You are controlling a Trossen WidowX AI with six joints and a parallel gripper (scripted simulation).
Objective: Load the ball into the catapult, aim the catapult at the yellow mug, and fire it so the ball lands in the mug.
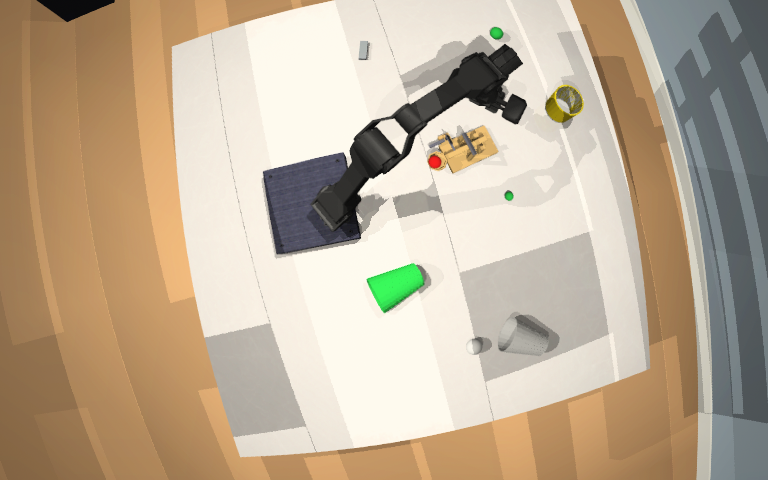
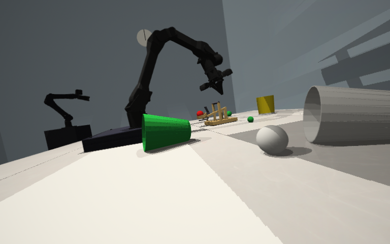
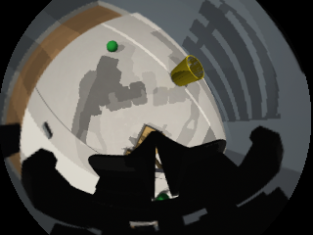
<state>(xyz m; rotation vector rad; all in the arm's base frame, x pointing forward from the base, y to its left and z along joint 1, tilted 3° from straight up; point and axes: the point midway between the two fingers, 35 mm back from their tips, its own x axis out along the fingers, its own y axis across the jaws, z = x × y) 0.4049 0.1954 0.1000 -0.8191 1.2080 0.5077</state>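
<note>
My gripper tip is 15 cm past the red ball, 11 cm to the left of it and 8 cm above it. Also, from my gripper tip: wooden catapult 9 cm behind, 8 cm to the right, 9 cm below; then small green ball 3 cm ahead, 22 cm to the right, 13 cm below; then yellow mug 25 cm ahead, 1 cm to the left, 11 cm below.
</note>
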